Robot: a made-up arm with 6 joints.
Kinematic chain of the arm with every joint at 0, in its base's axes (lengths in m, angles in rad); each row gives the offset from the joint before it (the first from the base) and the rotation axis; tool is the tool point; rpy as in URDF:
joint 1: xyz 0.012 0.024 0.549 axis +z
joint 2: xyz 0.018 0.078 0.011 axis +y
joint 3: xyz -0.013 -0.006 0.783 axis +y
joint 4: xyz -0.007 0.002 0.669 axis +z
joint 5: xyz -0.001 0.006 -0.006 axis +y
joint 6: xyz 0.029 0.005 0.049 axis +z
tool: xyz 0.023 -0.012 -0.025 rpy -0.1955 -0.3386 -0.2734
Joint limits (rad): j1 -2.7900..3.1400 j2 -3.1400..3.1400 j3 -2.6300..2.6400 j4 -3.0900..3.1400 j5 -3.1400..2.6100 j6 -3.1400..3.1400
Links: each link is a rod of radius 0.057 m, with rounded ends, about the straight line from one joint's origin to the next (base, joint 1, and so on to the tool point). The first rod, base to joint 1, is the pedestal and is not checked.
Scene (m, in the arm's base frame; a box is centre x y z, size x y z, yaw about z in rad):
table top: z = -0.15
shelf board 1: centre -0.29 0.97 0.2 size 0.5 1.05 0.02 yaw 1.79
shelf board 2: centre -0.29 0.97 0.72 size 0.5 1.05 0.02 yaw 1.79
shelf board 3: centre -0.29 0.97 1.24 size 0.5 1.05 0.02 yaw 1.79
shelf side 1: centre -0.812 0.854 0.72 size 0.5 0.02 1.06 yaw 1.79
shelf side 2: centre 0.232 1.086 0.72 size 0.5 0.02 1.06 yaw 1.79
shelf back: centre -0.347 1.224 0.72 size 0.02 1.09 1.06 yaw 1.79
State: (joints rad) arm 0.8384 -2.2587 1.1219 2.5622 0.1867 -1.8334
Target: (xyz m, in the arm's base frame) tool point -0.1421 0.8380 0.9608
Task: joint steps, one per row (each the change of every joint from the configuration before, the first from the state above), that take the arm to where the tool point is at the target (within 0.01 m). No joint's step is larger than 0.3 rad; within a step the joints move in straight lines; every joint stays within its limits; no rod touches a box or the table.
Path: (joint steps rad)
1: 0.0943 0.2834 0.1316 -0.0036 -0.0059 0.0012
2: 0.0943 0.2833 0.1315 -0.0036 -0.0059 0.0011
3: 0.0944 0.2834 0.1316 -0.0036 -0.0058 0.0012
4: 0.0943 0.2833 0.1315 -0.0035 -0.0059 0.0011
5: 0.0943 0.2834 0.1316 -0.0036 -0.0059 0.0012
6: 0.0943 0.2833 0.1315 -0.0036 -0.0059 0.0012
7: 0.0943 0.2834 0.1316 -0.0036 -0.0058 0.0011
8: 0.0944 0.2834 0.1315 -0.0036 -0.0059 0.0012
9: 0.0287 0.1449 -0.1713 0.0030 0.0014 0.0034
10: 0.0287 0.1449 -0.1714 0.0031 0.0014 0.0034

